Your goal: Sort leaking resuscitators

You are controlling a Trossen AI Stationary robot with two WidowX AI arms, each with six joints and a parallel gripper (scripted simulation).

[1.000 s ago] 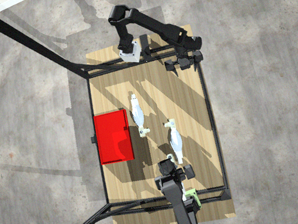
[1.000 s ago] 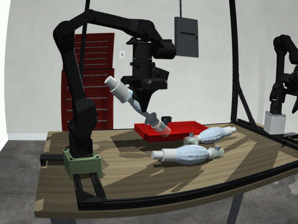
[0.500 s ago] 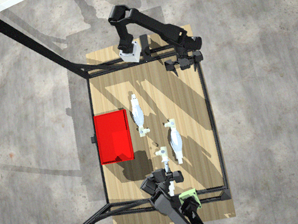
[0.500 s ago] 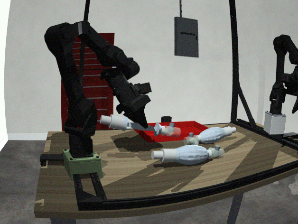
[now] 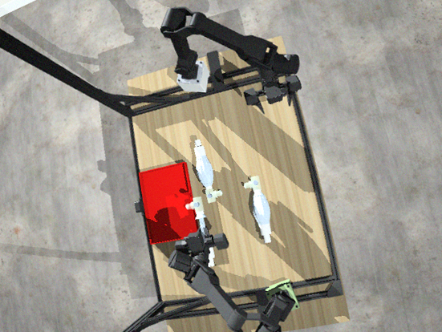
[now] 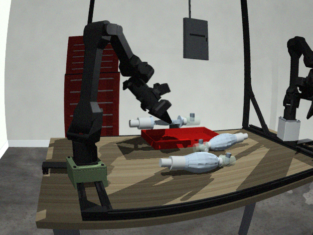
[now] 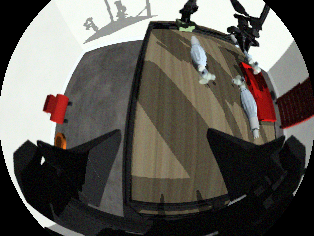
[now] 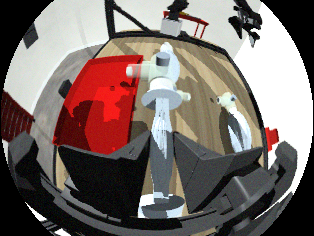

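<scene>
My right gripper is now 13 cm past the red tray, 17 cm to the right of it and 13 cm above it.
</scene>
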